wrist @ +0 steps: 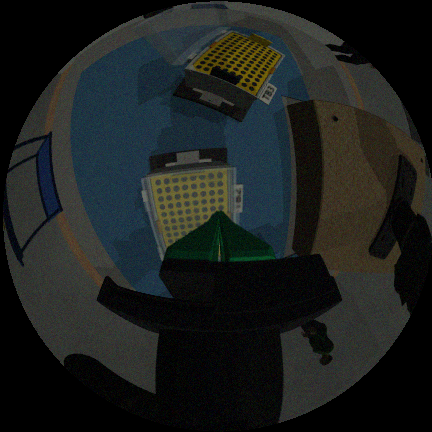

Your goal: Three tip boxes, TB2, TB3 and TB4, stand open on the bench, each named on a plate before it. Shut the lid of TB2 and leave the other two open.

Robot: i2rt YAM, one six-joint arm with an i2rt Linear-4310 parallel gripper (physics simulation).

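Places are measured from the arm's base along level axes (x ahead, y left, z up), in metres.
Pixels of known places: gripper, between the fingertips: (218,216); arm's base, origin of its link: (396,212).
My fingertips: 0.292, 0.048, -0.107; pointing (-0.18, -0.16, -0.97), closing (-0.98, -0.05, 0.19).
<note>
Ahead of a thing's pixels: the offset from my fingertips to its top centre, as dx, dy, dz. "pt": to the spot under its first point. Level surfaces: height alone.
The nearer tip box @(+0.011, +0.019, -0.009) (190,195), TB2, is in the middle of the wrist view. Its yellow rack looks pale through a clear lid lying over it; whether the lid is fully down I cannot tell. Its name plate @(pt -0.049, +0.014, -0.084) (239,198) is at its right side, seen at a slant and hard to read. My gripper (218,216) is shut and empty, its green fingertips over the lower right part of this box and hiding that corner. TB3 @(-0.024, -0.196, -0.012) (240,59) stands at the top with bright yellow rack uncovered and its clear lid @(pt +0.054, -0.186, +0.002) (172,42) raised at the upper left. TB4 cannot be made out.
The boxes stand on a blue mat @(dz -0.086) (110,135). A brown speckled block (345,200) with a dark side stands to the right, with dark parts beyond it. A blue-edged frame (48,175) is at the far left.
</note>
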